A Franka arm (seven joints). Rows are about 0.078 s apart.
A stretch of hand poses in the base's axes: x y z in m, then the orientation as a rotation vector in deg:
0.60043 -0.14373 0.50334 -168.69 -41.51 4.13
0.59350 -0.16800 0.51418 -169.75 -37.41 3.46
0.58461 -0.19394 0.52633 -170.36 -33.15 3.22
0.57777 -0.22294 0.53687 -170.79 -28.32 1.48
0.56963 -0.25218 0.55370 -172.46 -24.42 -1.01
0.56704 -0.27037 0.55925 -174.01 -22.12 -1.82
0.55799 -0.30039 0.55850 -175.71 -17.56 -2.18
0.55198 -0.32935 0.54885 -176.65 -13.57 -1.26
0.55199 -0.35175 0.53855 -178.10 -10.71 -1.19
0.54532 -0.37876 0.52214 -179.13 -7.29 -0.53
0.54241 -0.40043 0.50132 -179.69 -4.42 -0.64
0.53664 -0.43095 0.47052 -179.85 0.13 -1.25
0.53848 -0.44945 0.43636 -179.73 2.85 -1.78
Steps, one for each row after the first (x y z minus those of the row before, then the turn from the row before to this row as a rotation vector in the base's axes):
-0.00693 -0.02427 0.01084 -0.08 -0.32 -2.80
-0.00889 -0.02594 0.01215 0.21 0.04 -2.84
-0.00684 -0.02900 0.01054 0.58 -0.87 -3.25
-0.00814 -0.02924 0.01683 -0.82 -1.63 -2.79
-0.00259 -0.01819 0.00555 -1.15 -0.61 -1.66
-0.00905 -0.03002 -0.00075 -1.12 -0.25 -3.09
-0.00601 -0.02896 -0.00965 -0.61 0.62 -2.62
0.00001 -0.02240 -0.01030 -1.24 0.00 -1.91
-0.00667 -0.02701 -0.01641 -0.86 0.40 -2.22
-0.00291 -0.02167 -0.02082 -0.46 -0.08 -1.84
-0.00577 -0.03052 -0.03080 -0.09 -0.38 -2.90
0.00184 -0.01850 -0.03416 0.10 -0.34 -1.73

